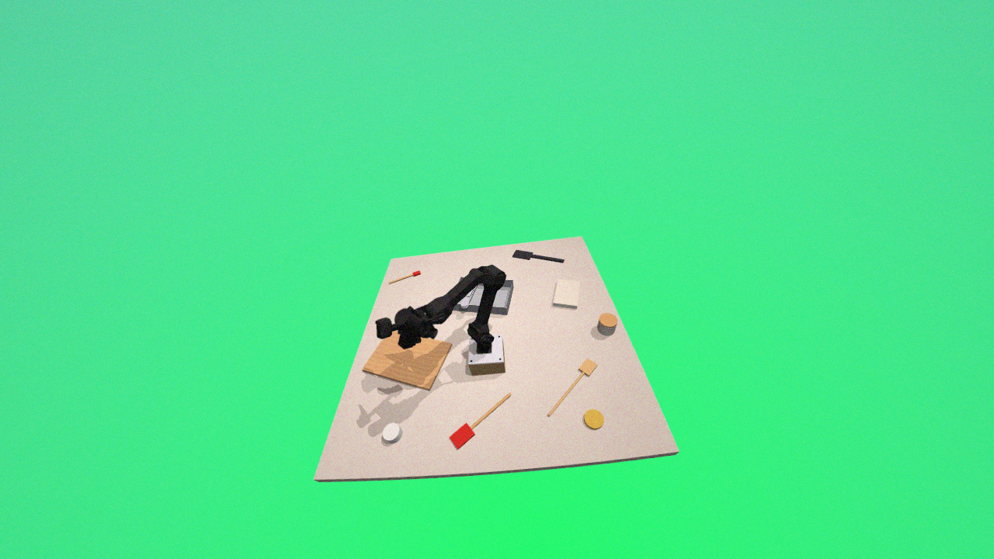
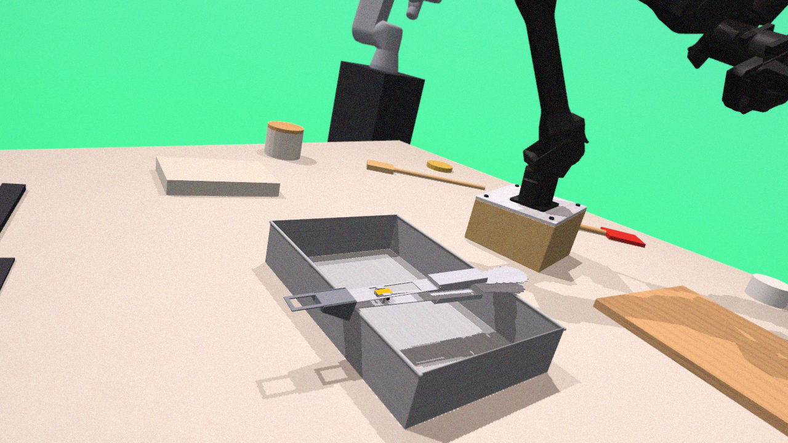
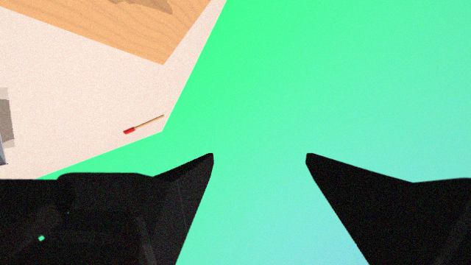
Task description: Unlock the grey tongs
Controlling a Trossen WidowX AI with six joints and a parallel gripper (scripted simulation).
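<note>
Now: the yellow lock piece 490 mm ahead of my gripper tip, 300 mm below it and 260 mm to the right of it. Also, from my gripper tip: wooden board (360 mm below, 70 mm ahead, 60 mm to the left); then white puck (350 mm below, 270 mm behind, 40 mm to the left); then red spatula (360 mm below, 290 mm to the right, 240 mm behind).
</note>
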